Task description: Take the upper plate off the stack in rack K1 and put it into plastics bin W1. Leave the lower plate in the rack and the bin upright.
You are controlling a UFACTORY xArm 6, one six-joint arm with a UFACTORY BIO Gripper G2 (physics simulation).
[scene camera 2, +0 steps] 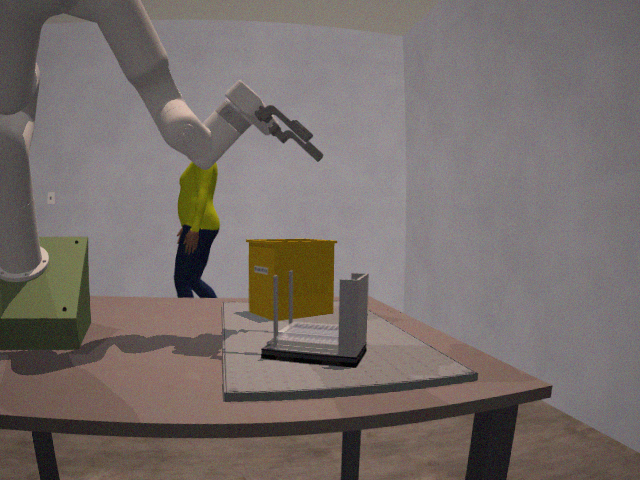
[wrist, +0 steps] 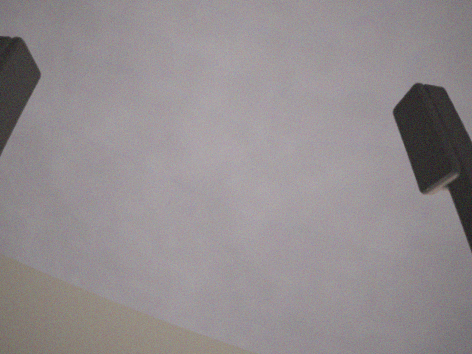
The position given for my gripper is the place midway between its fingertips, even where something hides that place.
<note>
I see my gripper (scene camera 2: 315,149) and a yellow bin W1 (scene camera 2: 312,260).
My gripper also shows in the wrist view (wrist: 229,72). The wrist view does not show the yellow bin W1: it is out of frame.
</note>
